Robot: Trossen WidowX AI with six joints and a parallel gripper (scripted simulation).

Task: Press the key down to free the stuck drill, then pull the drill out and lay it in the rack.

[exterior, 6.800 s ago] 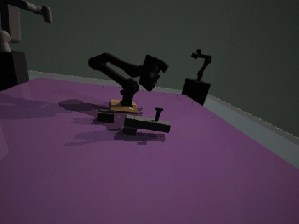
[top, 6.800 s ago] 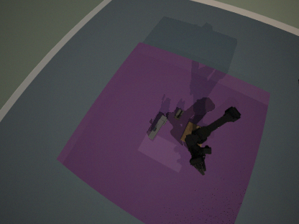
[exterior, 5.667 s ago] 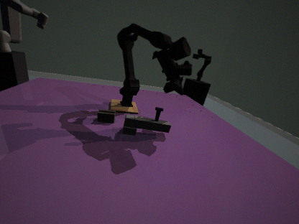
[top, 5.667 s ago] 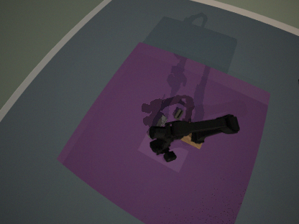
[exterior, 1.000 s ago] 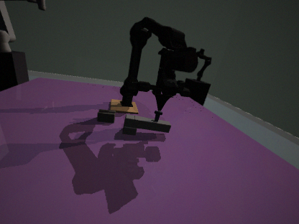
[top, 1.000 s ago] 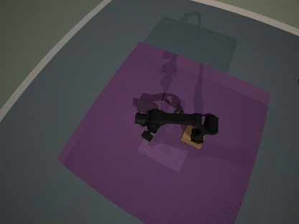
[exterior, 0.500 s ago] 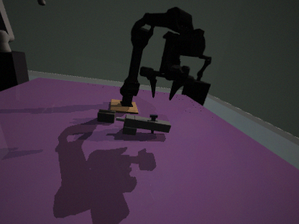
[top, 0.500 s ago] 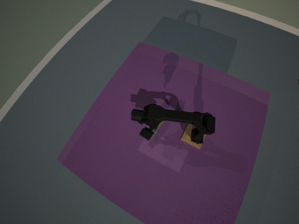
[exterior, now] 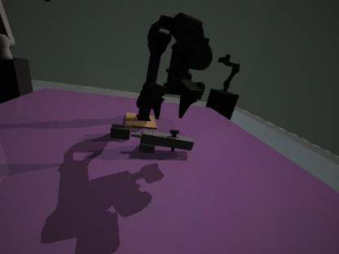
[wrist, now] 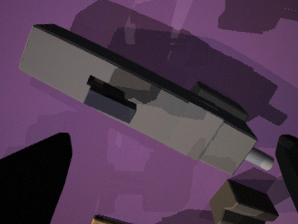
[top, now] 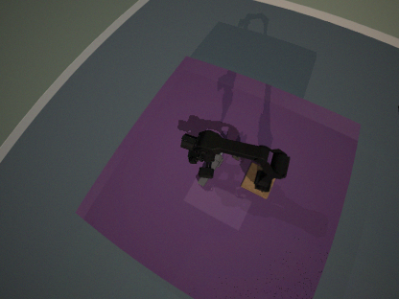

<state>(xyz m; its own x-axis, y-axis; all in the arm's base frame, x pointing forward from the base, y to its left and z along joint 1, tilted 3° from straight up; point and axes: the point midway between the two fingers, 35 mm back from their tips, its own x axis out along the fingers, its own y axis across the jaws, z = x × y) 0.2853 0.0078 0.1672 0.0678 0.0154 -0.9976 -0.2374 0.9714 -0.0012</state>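
Right now the drill is 80 mm below my gripper tip, 50 mm to the right of it and 30 mm behind it. Round my gripper tip: key: 80 mm below, 40 mm to the left, 10 mm behind; then block: 100 mm below, 10 mm to the left, 10 mm behind; then rack: 130 mm to the right, 120 mm behind, 110 mm below.
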